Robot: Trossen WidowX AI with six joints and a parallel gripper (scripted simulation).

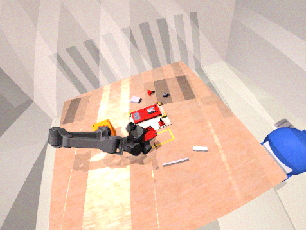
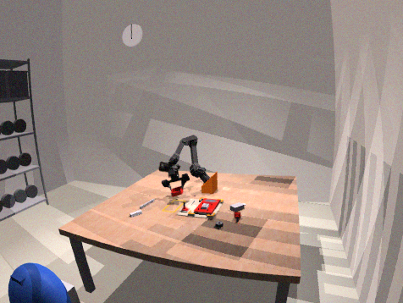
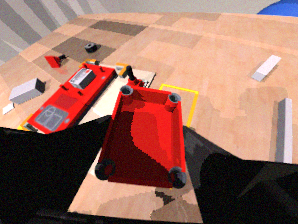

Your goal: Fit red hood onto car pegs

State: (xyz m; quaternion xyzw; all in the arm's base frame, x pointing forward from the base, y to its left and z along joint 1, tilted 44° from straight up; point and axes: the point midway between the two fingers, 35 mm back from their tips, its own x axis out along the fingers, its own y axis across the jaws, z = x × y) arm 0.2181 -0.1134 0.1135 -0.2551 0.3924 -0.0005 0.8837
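My gripper tip is 10 mm past the red hood and 10 mm above it. The rest, counted from my gripper tip: grey rod (70 mm ahead, 190 mm to the right, 80 mm below).
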